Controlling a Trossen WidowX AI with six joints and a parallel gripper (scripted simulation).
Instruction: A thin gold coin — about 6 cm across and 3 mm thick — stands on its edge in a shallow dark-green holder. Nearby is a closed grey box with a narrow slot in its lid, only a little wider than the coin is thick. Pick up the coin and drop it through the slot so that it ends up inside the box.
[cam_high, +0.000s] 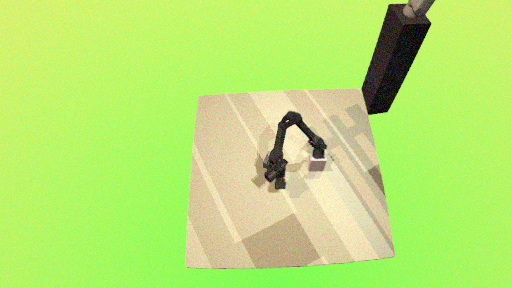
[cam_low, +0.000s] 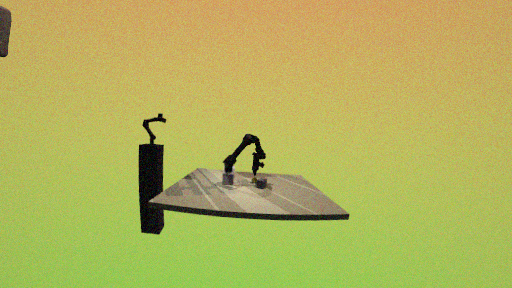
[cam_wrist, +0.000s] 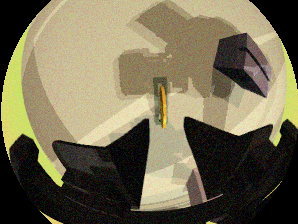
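Now: gripper tip 50 mm above the gold coin.
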